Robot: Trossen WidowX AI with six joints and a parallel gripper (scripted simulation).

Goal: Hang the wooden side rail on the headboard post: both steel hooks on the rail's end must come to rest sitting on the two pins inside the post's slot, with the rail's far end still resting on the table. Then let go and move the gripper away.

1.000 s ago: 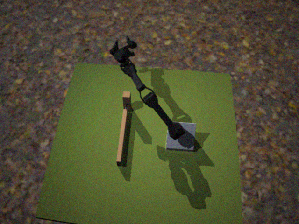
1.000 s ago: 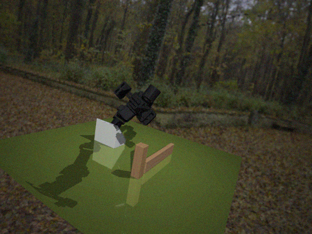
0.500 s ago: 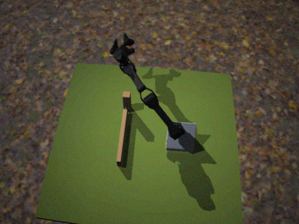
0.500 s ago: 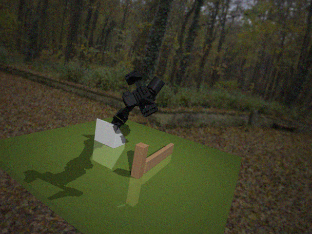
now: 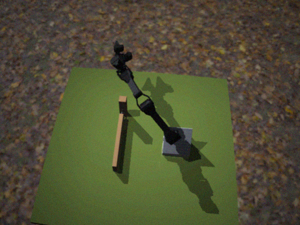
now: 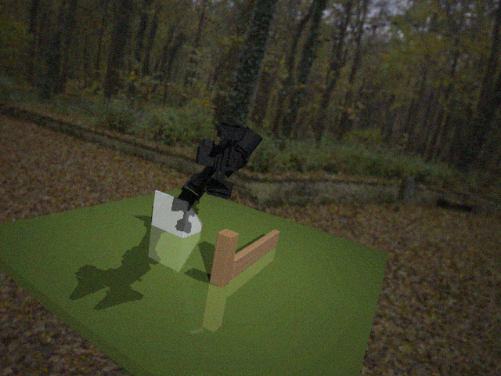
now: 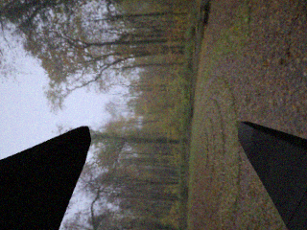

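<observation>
The wooden headboard post is 6 cm behind my gripper tip, 24 cm to the left of it and 36 cm below it.
</observation>
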